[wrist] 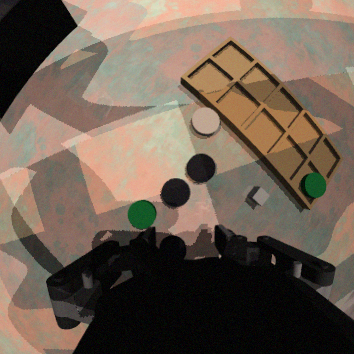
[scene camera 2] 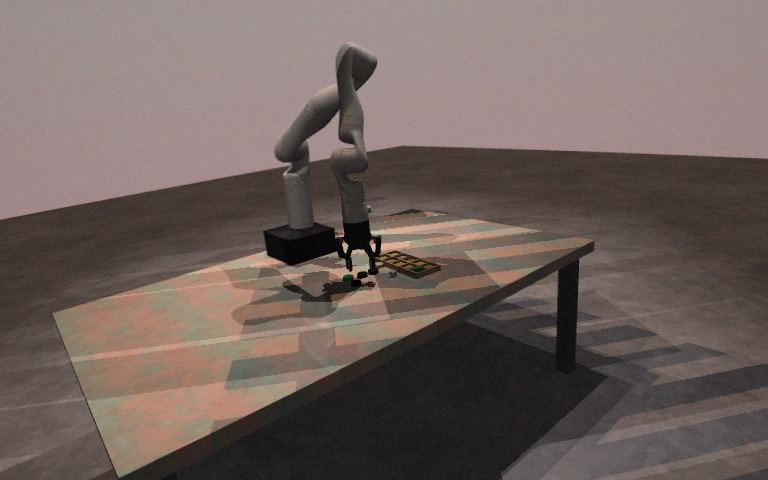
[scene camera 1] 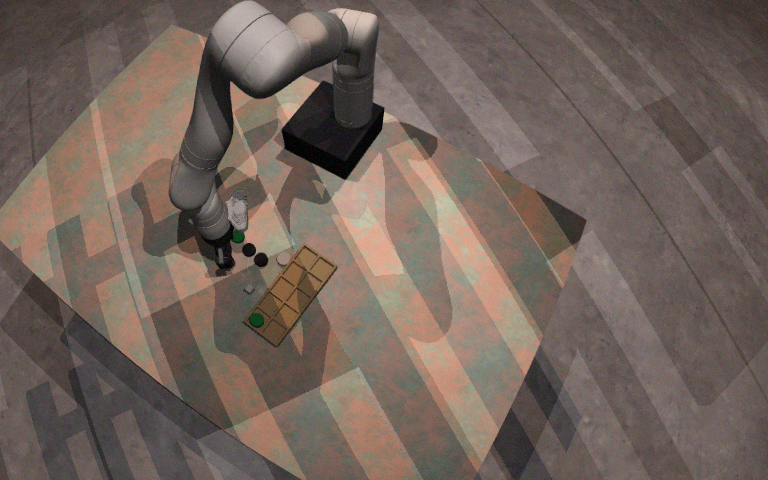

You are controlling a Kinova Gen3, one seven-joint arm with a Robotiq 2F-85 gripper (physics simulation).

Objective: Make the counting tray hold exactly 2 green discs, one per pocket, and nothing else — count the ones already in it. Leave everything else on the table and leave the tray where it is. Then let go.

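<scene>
One green disc [scene camera 1: 256, 320] [scene camera 2: 419, 268] [wrist: 313, 185] lies in an end corner pocket of the wooden counting tray [scene camera 1: 317, 268] [scene camera 2: 403, 262] [wrist: 265, 125]; the other pockets are empty. A second green disc [scene camera 1: 238, 237] [scene camera 2: 347, 277] [wrist: 142, 214] lies flat on the table, in the wrist view just beyond and left of the left fingertip. My gripper [scene camera 1: 224, 264] [scene camera 2: 361, 270] [wrist: 184, 235] is open and holds nothing. It points down a little above the table. A black disc [scene camera 2: 355, 283] [wrist: 172, 247] shows low between the fingers in the wrist view, partly hidden by the gripper.
Two more black discs [scene camera 1: 249, 249] [scene camera 1: 260, 259] [wrist: 175, 192] [wrist: 201, 168] lie in a row between the loose green disc and a white disc [scene camera 1: 283, 258] [wrist: 205, 121] beside the tray. A small grey cube [scene camera 1: 249, 289] [scene camera 2: 392, 275] [wrist: 258, 195] lies near the tray's long side.
</scene>
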